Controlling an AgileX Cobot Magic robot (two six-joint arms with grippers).
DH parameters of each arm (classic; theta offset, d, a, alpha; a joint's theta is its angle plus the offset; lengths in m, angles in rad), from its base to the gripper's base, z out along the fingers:
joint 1: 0 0.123 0 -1.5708
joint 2: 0.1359 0 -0.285 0
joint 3: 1.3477 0 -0.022 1.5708
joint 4: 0 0.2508 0 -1.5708
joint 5: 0 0 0.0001 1.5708
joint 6: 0 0.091 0 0
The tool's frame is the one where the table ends.
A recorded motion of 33 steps. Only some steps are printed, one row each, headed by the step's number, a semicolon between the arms.
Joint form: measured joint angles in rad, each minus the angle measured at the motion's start. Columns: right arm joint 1, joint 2, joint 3, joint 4, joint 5, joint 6; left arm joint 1, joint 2, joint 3, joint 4, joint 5, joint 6.
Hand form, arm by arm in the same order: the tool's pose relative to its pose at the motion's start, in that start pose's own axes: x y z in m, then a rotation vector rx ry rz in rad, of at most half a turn. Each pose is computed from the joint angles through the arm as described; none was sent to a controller.
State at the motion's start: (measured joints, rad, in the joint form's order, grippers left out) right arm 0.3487 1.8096 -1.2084 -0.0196 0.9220 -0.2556; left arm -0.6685 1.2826 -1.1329 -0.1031 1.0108 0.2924
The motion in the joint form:
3: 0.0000 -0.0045 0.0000 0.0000 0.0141 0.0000; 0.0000 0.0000 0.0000 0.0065 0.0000 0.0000
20: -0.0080 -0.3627 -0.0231 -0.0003 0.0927 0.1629; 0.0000 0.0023 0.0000 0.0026 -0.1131 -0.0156
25: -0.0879 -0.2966 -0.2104 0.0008 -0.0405 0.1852; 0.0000 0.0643 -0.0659 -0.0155 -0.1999 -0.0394
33: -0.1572 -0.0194 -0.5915 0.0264 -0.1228 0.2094; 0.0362 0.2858 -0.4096 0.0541 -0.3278 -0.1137
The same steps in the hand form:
3: 0.0014 0.0003 -0.0016 -0.0024 0.0093 0.0001; 0.0001 0.0005 0.0000 -0.0053 0.0016 0.0035
20: 0.0362 0.0053 -0.1270 0.0575 -0.2876 0.1755; -0.0099 0.0032 0.0002 -0.0333 -0.1057 -0.0143
25: 0.0030 -0.0318 -0.1631 0.1291 -0.5330 0.2703; -0.0343 0.0089 0.0046 -0.0424 -0.1974 -0.0486
33: -0.0688 -0.0873 -0.1721 0.1704 -0.7171 0.3606; -0.1158 0.0468 -0.0006 -0.1630 -0.4278 -0.0958

